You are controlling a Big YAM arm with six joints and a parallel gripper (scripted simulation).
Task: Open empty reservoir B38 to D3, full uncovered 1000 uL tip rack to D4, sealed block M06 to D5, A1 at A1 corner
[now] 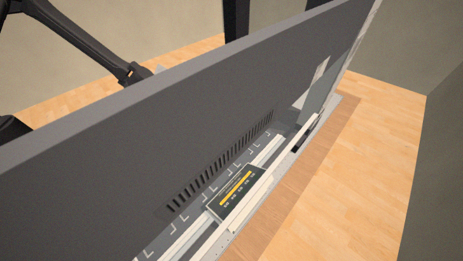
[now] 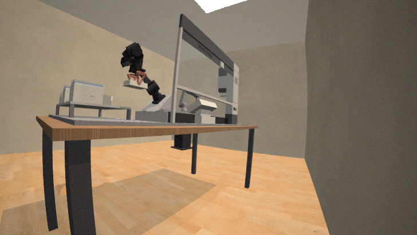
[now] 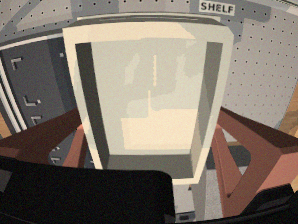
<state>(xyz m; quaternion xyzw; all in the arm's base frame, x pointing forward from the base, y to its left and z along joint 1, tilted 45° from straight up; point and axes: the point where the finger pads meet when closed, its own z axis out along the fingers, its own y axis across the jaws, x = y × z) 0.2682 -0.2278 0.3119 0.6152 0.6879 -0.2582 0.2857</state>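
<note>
Right now the cream one-well reservoir is 1 cm below my hand. From my hand the other things lie so: pale sealed deep-well block: 16 cm behind, 17 cm to the right, 10 cm below; shelf: 10 cm behind, 23 cm to the right, 16 cm below; shelf label: 11 cm behind, 6 cm to the right, 22 cm below.
</note>
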